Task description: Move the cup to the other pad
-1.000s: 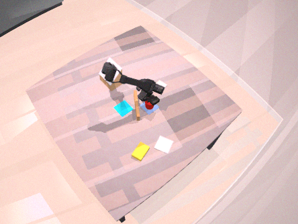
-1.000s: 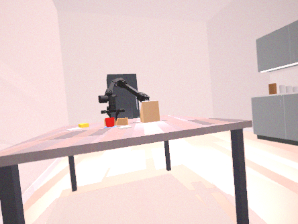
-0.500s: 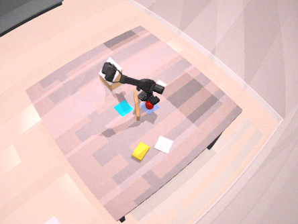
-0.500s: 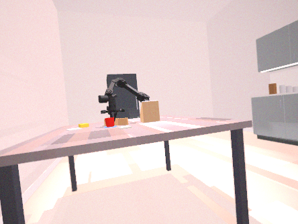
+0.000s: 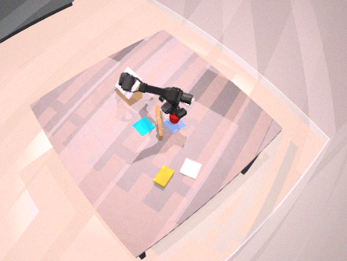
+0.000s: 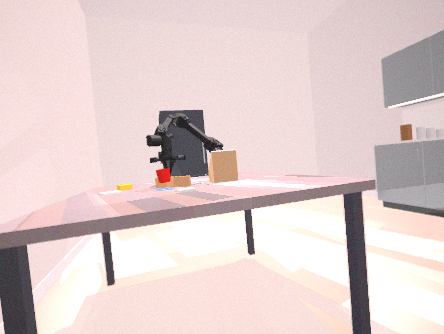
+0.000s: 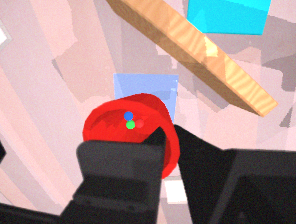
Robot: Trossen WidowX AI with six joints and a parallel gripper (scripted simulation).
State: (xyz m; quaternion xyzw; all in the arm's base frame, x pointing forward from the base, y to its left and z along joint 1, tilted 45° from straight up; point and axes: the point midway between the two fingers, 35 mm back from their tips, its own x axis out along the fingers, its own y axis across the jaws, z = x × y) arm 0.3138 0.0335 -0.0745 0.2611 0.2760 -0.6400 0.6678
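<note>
The light blue pad is 80 mm below my gripper tip and 30 mm ahead of it. Round my gripper tip: red cup 30 mm ahead; yellow block 280 mm to the right, 270 mm ahead, 60 mm below; wooden bar 80 mm to the right, 60 mm below, 20 mm behind.
</note>
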